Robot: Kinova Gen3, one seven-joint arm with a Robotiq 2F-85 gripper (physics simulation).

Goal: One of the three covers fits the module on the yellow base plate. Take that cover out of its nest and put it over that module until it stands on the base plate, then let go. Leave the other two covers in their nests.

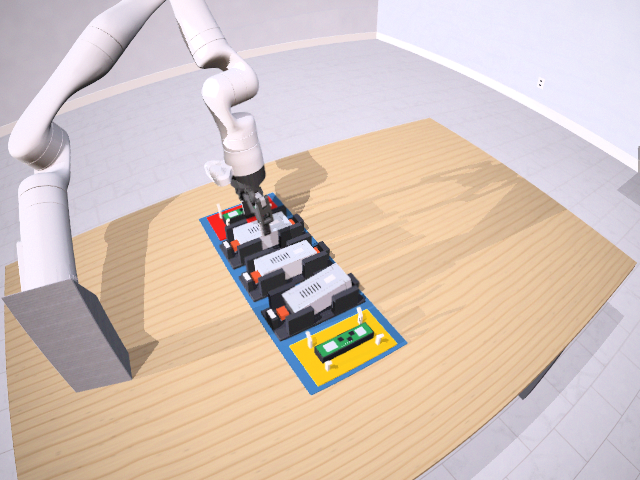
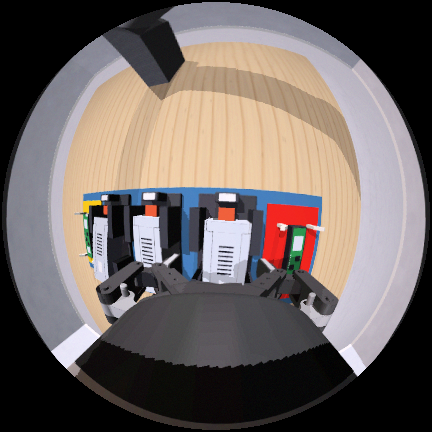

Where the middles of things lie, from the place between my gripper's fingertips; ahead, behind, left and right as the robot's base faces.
I see the red plate (image 2: 274, 239) 110 mm to the left of my hand and 60 mm below it. Also, from my hand: yellow base plate (image 1: 368, 350) (310 mm to the right, 60 mm below, 60 mm ahead).
